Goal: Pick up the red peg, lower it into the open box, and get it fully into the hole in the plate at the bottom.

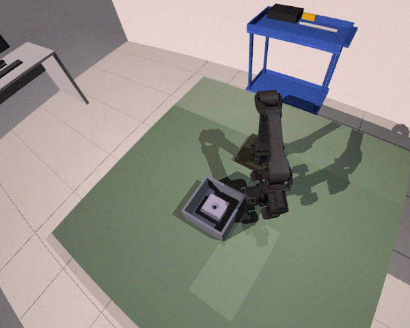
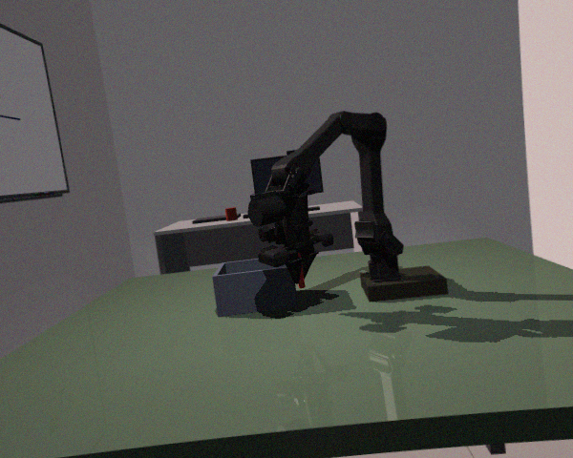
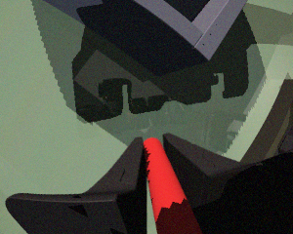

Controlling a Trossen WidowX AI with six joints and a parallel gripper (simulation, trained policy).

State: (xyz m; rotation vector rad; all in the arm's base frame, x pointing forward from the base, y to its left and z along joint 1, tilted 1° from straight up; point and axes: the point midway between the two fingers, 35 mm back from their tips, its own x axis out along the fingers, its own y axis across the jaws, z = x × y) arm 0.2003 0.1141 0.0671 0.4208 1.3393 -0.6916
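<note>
My gripper tip is 120 mm short of the light plate, 140 mm to the left of it and 20 mm above it. From my gripper tip the other things lie so: grey box (120 mm ahead, 140 mm to the right, 40 mm below); red peg (10 mm behind, 10 mm to the left, 30 mm above).
</note>
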